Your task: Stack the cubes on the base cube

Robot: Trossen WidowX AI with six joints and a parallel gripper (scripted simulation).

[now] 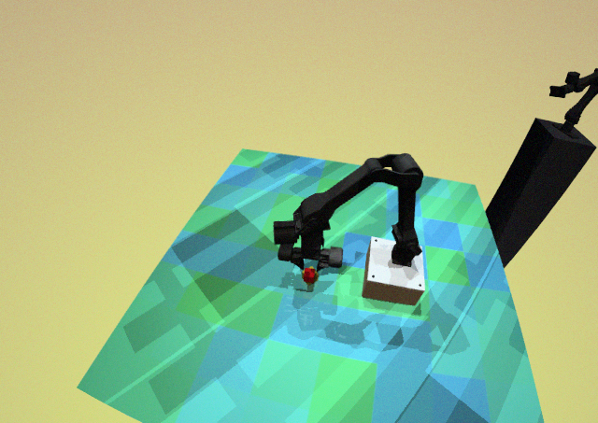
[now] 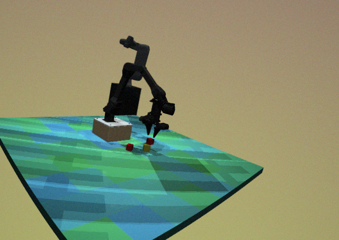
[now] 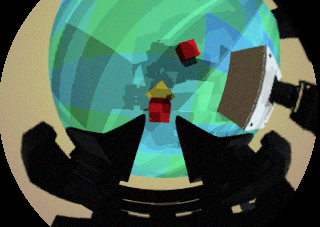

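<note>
Right now my gripper tip is 7 cm above the yellow base cube and 2 cm to the left of it.
</note>
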